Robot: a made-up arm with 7 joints. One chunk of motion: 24 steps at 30 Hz.
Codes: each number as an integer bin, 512 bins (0 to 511) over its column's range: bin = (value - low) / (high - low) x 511, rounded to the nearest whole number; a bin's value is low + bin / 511 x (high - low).
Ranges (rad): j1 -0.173..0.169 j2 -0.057..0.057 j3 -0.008..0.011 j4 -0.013..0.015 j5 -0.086..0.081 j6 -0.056..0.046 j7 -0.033..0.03
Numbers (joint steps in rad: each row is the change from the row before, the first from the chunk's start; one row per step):
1: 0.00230 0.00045 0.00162 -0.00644 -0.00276 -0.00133 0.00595
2: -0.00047 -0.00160 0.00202 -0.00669 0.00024 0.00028 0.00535
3: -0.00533 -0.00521 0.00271 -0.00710 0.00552 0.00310 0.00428
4: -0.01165 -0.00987 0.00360 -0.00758 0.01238 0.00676 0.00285
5: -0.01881 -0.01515 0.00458 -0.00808 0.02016 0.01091 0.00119
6: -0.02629 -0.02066 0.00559 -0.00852 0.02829 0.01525 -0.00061
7: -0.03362 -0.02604 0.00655 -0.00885 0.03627 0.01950 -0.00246
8: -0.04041 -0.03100 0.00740 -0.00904 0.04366 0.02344 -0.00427
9: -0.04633 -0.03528 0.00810 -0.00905 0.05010 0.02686 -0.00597
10: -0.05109 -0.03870 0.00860 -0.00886 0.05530 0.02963 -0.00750
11: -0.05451 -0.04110 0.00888 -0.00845 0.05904 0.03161 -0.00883
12: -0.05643 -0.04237 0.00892 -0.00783 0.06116 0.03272 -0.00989
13: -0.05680 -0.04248 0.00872 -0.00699 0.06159 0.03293 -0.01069
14: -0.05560 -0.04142 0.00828 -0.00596 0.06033 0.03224 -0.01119
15: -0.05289 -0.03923 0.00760 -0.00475 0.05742 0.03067 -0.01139
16: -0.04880 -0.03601 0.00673 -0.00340 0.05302 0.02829 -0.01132
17: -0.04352 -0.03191 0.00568 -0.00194 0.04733 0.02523 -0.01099
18: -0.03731 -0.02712 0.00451 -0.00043 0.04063 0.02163 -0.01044
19: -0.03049 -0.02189 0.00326 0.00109 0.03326 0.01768 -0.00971
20: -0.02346 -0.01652 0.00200 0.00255 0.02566 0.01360 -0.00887
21: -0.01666 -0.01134 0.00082 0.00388 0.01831 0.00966 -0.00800
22: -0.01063 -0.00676 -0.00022 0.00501 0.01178 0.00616 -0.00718
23: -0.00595 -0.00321 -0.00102 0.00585 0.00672 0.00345 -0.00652
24: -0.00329 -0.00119 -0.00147 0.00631 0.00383 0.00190 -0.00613
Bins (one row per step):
1: 262 258 259 120 255 274 316
2: 258 248 269 115 264 282 311
3: 251 232 288 108 280 296 302
4: 241 211 312 99 301 314 291
5: 230 188 338 90 325 335 277
6: 219 163 365 82 350 357 263
7: 208 139 391 76 374 378 248
8: 198 117 414 72 397 398 233
9: 189 97 433 72 416 415 219
10: 182 82 446 76 432 429 207
11: 177 71 454 83 444 439 196
12: 174 66 455 94 450 444 187
13: 174 65 450 110 452 446 181
14: 175 70 438 128 448 442 177
15: 179 80 420 151 439 434 175
16: 186 94 396 175 425 422 176
17: 193 112 368 202 408 407 179
18: 203 134 336 229 387 389 183
19: 213 157 303 257 365 369 189
20: 223 181 269 284 342 349 196
21: 234 205 237 308 319 329 203
22: 243 225 209 329 299 311 209
23: 250 241 188 344 284 298 215
24: 254 250 176 352 275 290 218

